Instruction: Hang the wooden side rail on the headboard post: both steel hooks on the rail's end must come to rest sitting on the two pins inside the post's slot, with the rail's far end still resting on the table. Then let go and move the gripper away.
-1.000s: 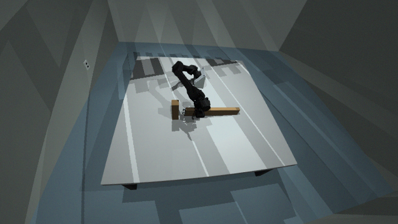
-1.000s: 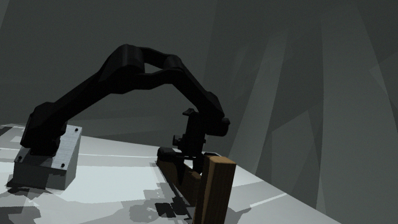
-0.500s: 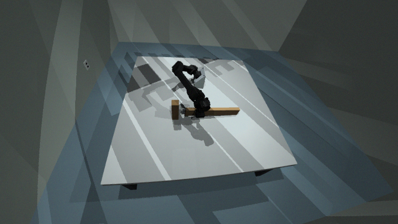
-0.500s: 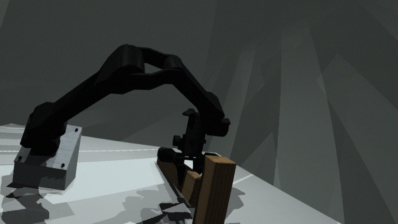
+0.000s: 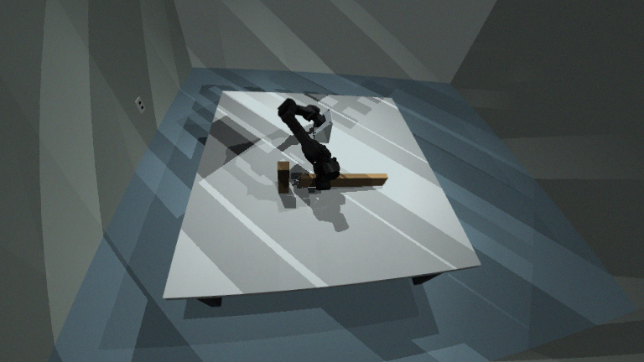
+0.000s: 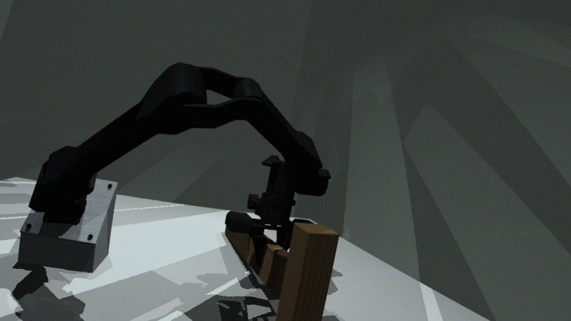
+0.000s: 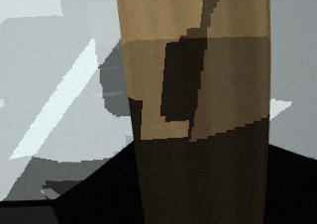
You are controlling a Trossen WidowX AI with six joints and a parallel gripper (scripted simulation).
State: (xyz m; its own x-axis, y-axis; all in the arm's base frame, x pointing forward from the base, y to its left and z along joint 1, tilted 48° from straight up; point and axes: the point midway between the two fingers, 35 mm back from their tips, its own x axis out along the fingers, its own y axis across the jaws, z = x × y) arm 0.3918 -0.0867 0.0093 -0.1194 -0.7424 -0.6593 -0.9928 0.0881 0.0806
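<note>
The wooden post is 17 cm to the right of my gripper tip and 4 cm above it.
</note>
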